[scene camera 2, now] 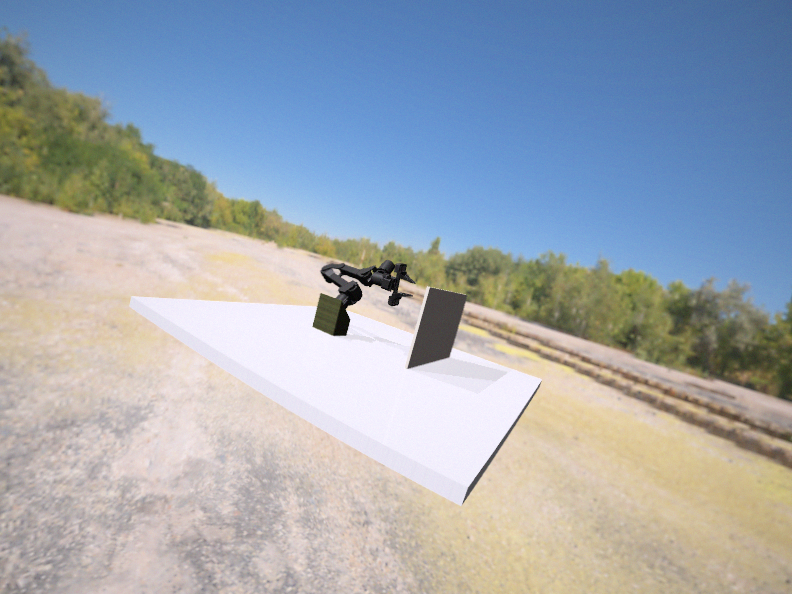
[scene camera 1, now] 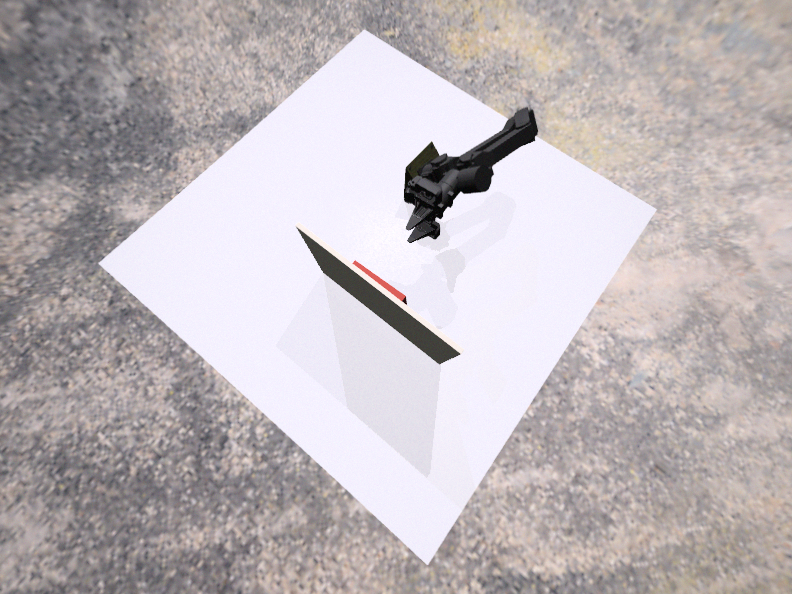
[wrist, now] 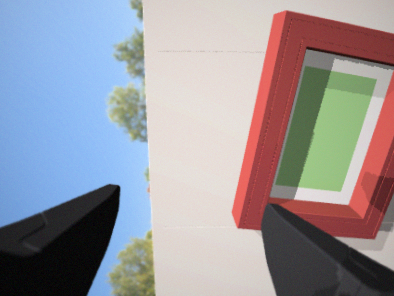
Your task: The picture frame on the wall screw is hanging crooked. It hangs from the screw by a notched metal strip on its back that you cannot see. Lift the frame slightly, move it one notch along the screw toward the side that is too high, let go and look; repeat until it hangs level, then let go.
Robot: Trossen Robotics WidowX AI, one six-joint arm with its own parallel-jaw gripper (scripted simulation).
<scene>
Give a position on a picture frame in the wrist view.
313, 147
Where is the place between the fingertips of my gripper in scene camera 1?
407, 236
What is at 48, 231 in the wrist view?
My gripper.
</scene>
